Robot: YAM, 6 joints.
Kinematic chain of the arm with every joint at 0, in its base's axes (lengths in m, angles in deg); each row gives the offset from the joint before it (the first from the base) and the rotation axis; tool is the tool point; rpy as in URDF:
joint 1: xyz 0 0 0.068 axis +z
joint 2: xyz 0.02 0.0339 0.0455 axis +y
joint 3: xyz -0.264 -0.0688 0 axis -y
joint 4: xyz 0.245 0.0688 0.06 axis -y
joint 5: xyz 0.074 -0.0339 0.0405 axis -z
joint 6: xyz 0.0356 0 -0.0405 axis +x
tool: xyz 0 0 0 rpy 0 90 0
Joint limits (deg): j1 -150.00..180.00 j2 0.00..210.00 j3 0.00..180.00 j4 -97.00..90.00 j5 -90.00..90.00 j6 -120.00..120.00
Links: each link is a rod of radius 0.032 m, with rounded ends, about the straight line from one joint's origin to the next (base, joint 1, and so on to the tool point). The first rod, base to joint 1, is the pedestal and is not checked.
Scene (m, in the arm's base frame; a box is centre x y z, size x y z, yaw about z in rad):
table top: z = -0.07
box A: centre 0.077 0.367 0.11 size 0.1 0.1 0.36 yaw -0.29
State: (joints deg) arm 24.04 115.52 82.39 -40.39 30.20 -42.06
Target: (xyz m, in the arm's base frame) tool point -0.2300 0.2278 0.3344
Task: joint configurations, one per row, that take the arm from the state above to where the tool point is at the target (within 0.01 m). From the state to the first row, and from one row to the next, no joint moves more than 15 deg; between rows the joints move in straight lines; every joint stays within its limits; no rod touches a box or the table.
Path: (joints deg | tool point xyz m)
1: 38.11 110.52 87.38 -39.25 28.51 -42.06 | 0.3332 0.2398 0.2263
2: 52.18 105.51 92.37 -38.12 26.82 -42.06 | 0.2635 0.3132 0.2881
3: 66.25 100.51 97.36 -36.98 25.12 -42.06 | 0.1738 0.3576 0.3510
4: 80.31 95.51 102.35 -35.85 23.43 -42.06 | 0.0770 0.3670 0.4133
5: 94.57 93.52 97.61 -38.88 22.37 -42.06 | -0.0155 0.3640 0.3933
6: 108.83 91.53 92.88 -41.92 21.32 -42.06 | -0.1014 0.3373 0.3735
7: 123.09 89.55 88.14 -44.96 20.26 -42.06 | -0.1744 0.2903 0.3537
8: 137.35 87.56 83.41 -47.99 19.20 -42.06 | -0.2300 0.2278 0.3344

